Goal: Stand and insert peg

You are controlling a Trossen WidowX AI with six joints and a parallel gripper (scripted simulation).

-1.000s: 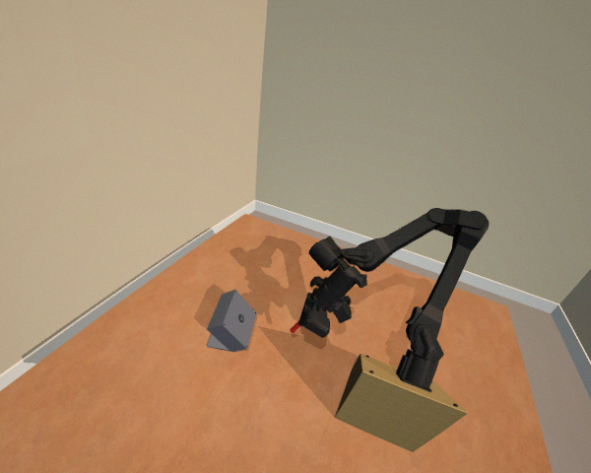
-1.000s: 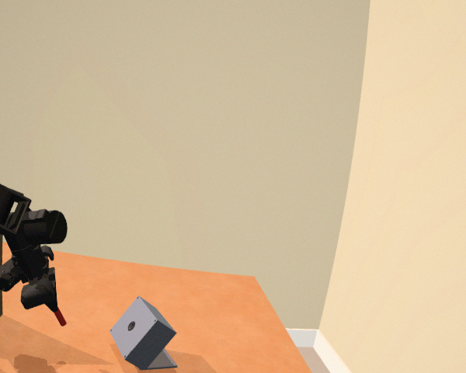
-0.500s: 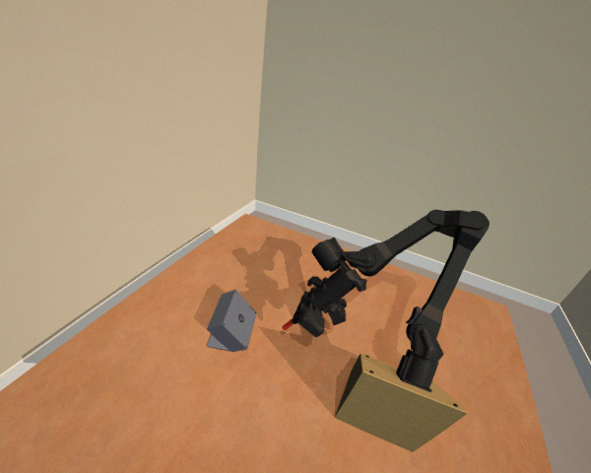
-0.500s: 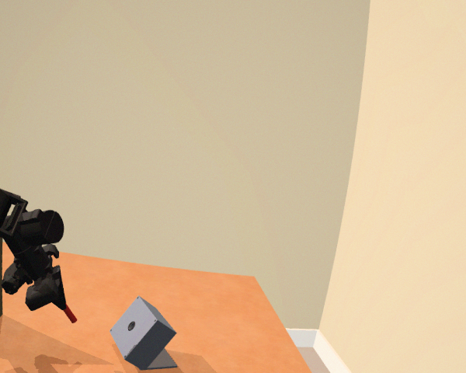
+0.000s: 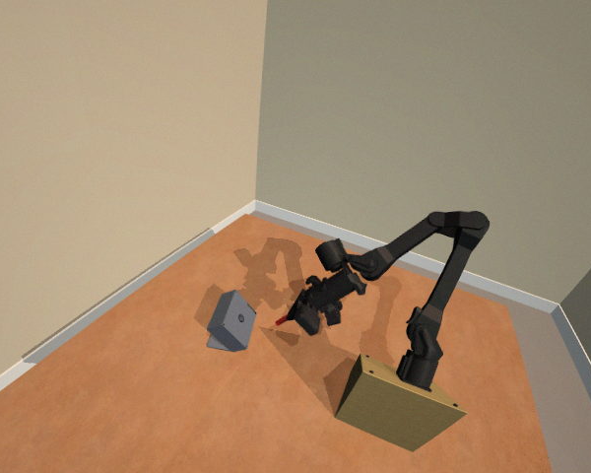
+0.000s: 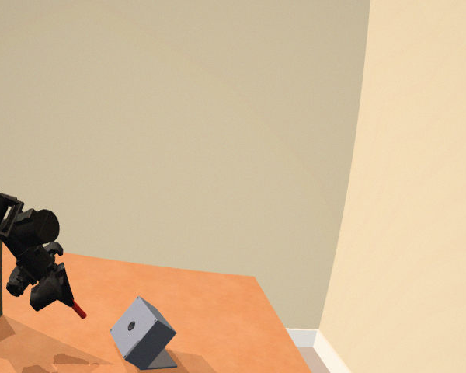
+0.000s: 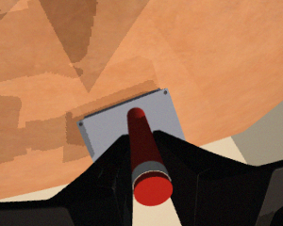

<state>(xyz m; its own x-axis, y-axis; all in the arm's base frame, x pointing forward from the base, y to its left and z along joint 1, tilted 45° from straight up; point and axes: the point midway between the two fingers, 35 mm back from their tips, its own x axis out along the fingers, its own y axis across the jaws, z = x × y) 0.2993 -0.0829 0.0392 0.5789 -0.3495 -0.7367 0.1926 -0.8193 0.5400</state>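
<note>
The grey sloped panel lies 14 cm ahead of my gripper tip, 6 cm below it and 4 cm to the left of it. Round my gripper tip: red peg 1 cm behind, 1 cm above.
</note>
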